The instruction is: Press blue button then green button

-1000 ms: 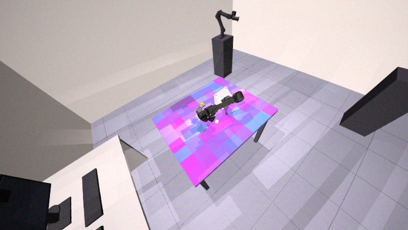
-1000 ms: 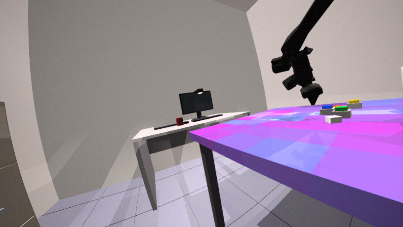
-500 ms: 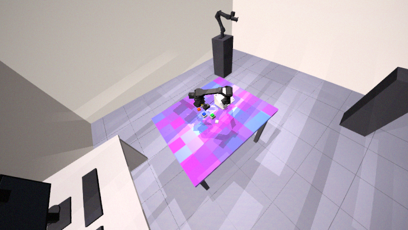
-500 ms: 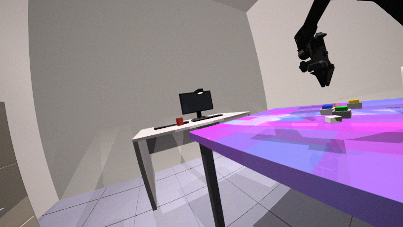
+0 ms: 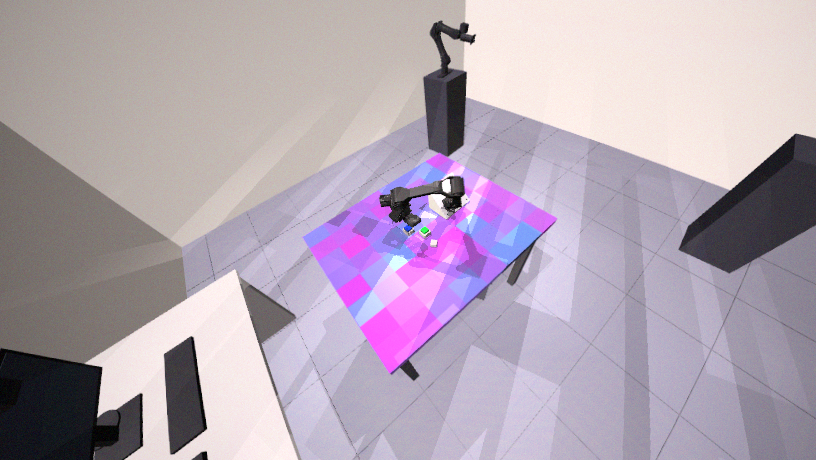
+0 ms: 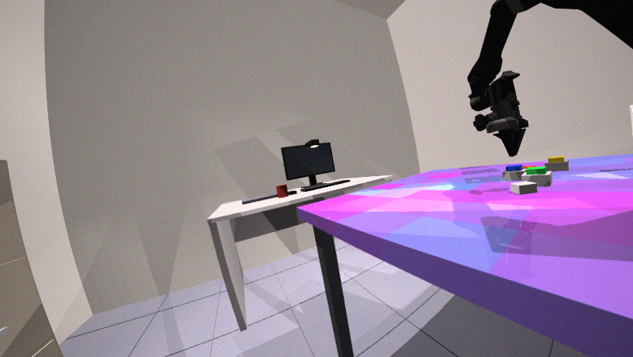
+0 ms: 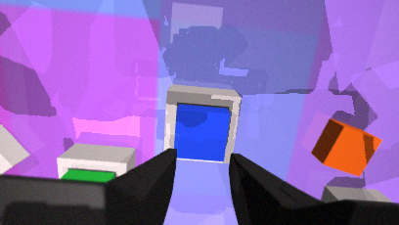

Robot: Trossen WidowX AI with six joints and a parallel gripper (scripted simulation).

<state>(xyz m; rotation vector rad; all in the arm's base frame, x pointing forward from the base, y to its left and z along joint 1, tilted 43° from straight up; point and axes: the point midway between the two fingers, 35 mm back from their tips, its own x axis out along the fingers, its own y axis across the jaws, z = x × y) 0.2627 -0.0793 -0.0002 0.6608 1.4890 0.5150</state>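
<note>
The blue button lies 3 cm below my gripper tip. The rest, counted from my gripper tip: orange block: 11 cm to the right, 6 cm below, 2 cm behind; then yellow button: 13 cm to the right, 9 cm behind, 3 cm below; then green button: 8 cm to the left, 5 cm behind, 3 cm below.
</note>
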